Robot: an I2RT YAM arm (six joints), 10 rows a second.
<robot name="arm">
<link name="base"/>
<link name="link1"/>
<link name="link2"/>
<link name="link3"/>
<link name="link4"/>
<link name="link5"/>
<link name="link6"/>
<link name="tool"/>
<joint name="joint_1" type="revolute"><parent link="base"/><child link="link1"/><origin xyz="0 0 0.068" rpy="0 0 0"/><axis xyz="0 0 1"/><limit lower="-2.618" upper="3.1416"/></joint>
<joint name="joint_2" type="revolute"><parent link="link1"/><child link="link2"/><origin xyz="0.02 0.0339 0.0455" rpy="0 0 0"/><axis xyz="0 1 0"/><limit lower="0" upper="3.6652"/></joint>
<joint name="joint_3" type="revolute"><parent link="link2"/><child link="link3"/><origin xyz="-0.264 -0.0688 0" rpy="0 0 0"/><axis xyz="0 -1 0"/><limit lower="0" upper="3.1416"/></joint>
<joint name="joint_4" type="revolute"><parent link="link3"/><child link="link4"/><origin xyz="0.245 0.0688 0.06" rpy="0 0 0"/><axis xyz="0 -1 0"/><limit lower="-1.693" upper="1.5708"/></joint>
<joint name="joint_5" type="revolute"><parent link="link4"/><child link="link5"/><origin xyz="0.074 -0.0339 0.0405" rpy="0 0 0"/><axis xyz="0 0 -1"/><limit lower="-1.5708" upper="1.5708"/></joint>
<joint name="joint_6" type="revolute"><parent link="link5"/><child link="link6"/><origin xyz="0.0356 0 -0.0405" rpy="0 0 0"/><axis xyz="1 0 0"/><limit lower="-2.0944" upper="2.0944"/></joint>
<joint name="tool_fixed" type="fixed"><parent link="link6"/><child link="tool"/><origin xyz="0 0 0" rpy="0 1.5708 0"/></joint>
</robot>
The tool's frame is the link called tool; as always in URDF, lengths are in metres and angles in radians.
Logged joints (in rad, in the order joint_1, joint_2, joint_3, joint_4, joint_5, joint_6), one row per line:
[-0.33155, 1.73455, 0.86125, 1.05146, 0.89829, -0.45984]
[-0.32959, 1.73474, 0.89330, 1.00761, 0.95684, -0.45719]
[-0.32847, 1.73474, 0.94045, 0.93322, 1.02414, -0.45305]
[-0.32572, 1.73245, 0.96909, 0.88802, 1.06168, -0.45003]
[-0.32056, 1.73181, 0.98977, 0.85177, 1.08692, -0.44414]
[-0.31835, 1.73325, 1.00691, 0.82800, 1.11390, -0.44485]
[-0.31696, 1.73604, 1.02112, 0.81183, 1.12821, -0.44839]
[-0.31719, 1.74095, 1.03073, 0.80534, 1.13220, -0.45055]
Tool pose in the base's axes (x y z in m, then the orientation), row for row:
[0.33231, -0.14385, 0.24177, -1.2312, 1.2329, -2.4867]
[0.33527, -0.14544, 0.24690, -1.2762, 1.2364, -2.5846]
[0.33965, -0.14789, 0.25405, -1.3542, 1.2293, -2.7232]
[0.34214, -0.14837, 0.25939, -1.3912, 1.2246, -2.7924]
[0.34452, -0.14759, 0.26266, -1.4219, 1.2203, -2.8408]
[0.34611, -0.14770, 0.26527, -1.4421, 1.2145, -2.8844]
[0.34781, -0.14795, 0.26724, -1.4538, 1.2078, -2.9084]
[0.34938, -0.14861, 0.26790, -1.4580, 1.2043, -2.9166]
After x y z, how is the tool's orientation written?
As angles about the fixed x, y, z axes (roll, pitch, yaw), in radians.
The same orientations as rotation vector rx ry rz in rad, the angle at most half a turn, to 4 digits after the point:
[0.7051, 1.4272, -1.2493]
[0.7558, 1.4308, -1.2858]
[0.8113, 1.4457, -1.3332]
[0.8409, 1.4522, -1.3581]
[0.8584, 1.4599, -1.3718]
[0.8780, 1.4635, -1.3914]
[0.8862, 1.4678, -1.4042]
[0.8880, 1.4701, -1.4093]

